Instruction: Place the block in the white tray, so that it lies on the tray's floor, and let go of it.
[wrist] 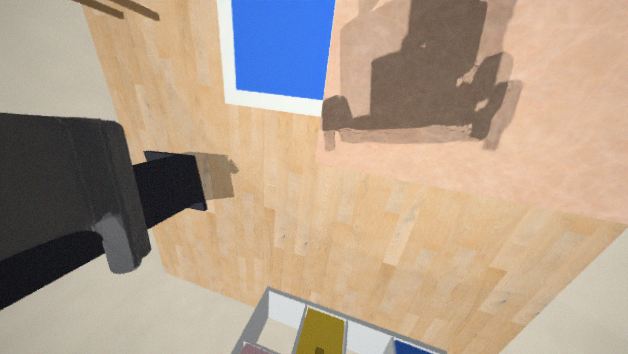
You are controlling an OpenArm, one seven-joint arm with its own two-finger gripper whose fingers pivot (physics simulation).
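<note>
A dark finger (117,245) of my gripper reaches in at the left of the wrist view. It stands far out to the side, and the other finger is outside the frame. The gripper is open, with no block against the visible finger. No block that I can make out shows in this view. A bright blue rectangle with a white border (275,101) lies at the top centre, cut by the frame's top edge. I cannot tell whether it is the white tray; no other white tray shows.
A salmon-pink surface (560,125) at the upper right bears a shadow. It meets the white border on the wooden table (340,225). A dark post (170,187) with a flat foot stands behind the finger. A grey-edged shelf unit (350,317) with coloured boxes is beyond the table, bottom centre.
</note>
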